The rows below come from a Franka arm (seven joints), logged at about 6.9 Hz.
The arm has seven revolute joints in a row. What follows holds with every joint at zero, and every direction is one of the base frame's.
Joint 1 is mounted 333 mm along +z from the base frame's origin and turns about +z.
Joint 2 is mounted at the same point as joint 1 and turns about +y.
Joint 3 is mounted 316 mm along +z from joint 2 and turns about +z.
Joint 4 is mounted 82.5 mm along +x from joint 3 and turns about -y.
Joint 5 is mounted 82.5 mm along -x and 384 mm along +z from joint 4 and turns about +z.
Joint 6 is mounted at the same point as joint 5 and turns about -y.
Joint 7 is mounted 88 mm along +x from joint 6 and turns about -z.
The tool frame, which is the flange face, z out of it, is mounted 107 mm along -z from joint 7; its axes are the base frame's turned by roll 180, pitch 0 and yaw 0 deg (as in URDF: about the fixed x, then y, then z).
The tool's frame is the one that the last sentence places.
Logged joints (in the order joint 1, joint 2, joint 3, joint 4, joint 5, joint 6, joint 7), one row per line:
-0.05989, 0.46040, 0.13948, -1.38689, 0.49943, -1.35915, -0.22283
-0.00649, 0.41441, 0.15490, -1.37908, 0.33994, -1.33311, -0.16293
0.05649, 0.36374, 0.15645, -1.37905, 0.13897, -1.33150, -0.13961
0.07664, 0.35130, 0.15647, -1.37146, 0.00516, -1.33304, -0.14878
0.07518, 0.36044, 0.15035, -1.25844, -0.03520, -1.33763, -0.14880
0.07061, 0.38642, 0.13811, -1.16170, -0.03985, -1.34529, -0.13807
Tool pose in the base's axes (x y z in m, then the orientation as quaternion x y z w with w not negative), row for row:
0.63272, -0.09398, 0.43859, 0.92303, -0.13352, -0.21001, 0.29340
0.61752, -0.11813, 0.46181, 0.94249, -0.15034, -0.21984, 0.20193
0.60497, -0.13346, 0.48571, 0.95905, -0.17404, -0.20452, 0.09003
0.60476, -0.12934, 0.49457, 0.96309, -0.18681, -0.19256, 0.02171
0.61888, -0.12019, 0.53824, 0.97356, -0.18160, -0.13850, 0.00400
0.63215, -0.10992, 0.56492, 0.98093, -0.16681, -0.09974, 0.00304
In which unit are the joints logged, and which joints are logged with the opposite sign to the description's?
The joints are logged in radians. Opposite sign: joint 1, joint 3, joint 5, joint 6, joint 7.
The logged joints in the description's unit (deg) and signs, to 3 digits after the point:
3.431, 26.379, -7.992, -79.463, -28.615, 77.874, 12.767
0.372, 23.744, -8.875, -79.015, -19.477, 76.382, 9.335
-3.237, 20.841, -8.964, -79.014, -7.962, 76.289, 7.999
-4.391, 20.128, -8.965, -78.579, -0.296, 76.378, 8.524
-4.307, 20.652, -8.614, -72.103, 2.017, 76.641, 8.526
-4.046, 22.140, -7.913, -66.561, 2.283, 77.079, 7.911

